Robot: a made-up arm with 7 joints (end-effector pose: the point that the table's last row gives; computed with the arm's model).
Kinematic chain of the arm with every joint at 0, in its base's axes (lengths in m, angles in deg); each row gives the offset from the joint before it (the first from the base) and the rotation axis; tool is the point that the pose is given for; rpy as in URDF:
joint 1: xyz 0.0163 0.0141 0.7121 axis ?
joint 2: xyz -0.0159 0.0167 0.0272 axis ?
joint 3: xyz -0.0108 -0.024 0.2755 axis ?
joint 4: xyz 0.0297 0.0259 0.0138 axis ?
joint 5: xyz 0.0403 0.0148 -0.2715 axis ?
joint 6: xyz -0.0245 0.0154 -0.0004 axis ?
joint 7: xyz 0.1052 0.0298 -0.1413 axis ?
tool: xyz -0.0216 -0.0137 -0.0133 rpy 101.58 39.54 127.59
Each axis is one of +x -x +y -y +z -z.
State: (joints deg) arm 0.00 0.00 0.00 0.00 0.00 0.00 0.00
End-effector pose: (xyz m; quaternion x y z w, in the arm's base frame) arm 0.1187 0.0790 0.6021 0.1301 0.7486 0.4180 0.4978
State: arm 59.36 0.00 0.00 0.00 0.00 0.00 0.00
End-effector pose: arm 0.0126 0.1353 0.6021 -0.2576 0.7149 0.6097 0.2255
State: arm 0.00 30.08 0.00 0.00 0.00 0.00 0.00
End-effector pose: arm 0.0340 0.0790 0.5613 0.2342 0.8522 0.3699 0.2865
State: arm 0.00 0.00 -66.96 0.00 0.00 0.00 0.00
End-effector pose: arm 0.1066 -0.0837 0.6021 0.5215 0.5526 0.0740 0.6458
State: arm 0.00 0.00 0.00 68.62 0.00 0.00 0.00
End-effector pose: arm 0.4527 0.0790 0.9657 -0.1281 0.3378 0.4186 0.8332
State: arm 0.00 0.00 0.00 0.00 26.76 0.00 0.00
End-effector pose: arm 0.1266 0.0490 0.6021 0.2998 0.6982 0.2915 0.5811
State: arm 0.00 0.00 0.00 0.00 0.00 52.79 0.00
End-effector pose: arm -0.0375 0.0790 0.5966 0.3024 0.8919 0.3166 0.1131
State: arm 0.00 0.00 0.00 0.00 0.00 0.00 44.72
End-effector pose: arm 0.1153 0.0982 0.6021 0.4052 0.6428 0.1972 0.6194
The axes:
joint 1: +z
joint 2: +y
joint 3: +z
joint 4: -y
joint 5: -z
joint 6: +y
joint 7: -z

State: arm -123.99 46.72 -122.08 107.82 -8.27 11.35 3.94
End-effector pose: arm -0.4464 0.0652 1.1964 -0.3840 -0.4730 0.7597 0.2271
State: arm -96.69 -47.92 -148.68 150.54 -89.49 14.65 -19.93
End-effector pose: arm -0.0915 0.6737 1.0654 -0.7837 -0.2519 0.4595 0.3335
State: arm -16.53 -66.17 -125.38 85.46 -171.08 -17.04 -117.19
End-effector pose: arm -0.3192 -0.2550 0.6015 0.4302 -0.7386 -0.3825 0.3508
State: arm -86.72 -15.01 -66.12 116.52 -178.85 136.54 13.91
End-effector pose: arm -0.1083 0.1396 1.3194 -0.2631 0.0318 0.5925 0.7607
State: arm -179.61 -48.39 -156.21 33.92 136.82 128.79 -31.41
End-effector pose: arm 0.3461 0.3099 0.6806 -0.8676 0.1192 -0.4739 0.0923
